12 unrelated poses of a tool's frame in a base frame.
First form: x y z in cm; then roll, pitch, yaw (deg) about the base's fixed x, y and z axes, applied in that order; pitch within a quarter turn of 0, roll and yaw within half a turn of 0.
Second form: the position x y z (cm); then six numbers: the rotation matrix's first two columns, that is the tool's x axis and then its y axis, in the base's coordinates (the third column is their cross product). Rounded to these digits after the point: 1 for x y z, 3 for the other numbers.
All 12 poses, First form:
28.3 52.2 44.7 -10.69 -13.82 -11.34
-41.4 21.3 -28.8 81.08 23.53 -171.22
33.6 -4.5 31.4 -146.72 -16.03 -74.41
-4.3 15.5 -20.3 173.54 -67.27 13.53
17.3 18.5 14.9 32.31 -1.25 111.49
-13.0 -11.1 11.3 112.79 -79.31 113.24
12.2 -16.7 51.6 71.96 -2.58 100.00
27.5 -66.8 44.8 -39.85 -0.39 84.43
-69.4 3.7 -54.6 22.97 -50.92 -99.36
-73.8 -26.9 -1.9 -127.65 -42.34 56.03
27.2 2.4 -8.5 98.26 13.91 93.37
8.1 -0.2 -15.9 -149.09 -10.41 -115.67
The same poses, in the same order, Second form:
28.3 52.2 44.7 0.952 -0.191 0.239 0.237 0.955 -0.180
-41.4 21.3 -28.8 -0.906 -0.140 -0.399 -0.366 -0.213 0.906
33.6 -4.5 31.4 0.258 -0.926 0.276 -0.765 -0.371 -0.527
-4.3 15.5 -20.3 0.376 0.090 0.922 0.132 -0.990 0.043
17.3 18.5 14.9 -0.366 0.930 0.022 -0.782 -0.320 0.534
-13.0 -11.1 11.3 -0.073 0.170 0.983 0.713 -0.680 0.171
12.2 -16.7 51.6 -0.173 0.984 0.045 -0.298 -0.096 0.950
27.5 -66.8 44.8 0.097 0.995 0.007 -0.764 0.079 -0.641
-69.4 3.7 -54.6 -0.103 -0.622 0.776 0.958 0.149 0.246
-73.8 -26.9 -1.9 0.413 0.613 0.674 0.805 0.101 -0.585
27.2 2.4 -8.5 -0.057 0.969 -0.240 0.129 0.246 0.961
8.1 -0.2 -15.9 -0.426 -0.886 0.181 -0.814 0.288 -0.505

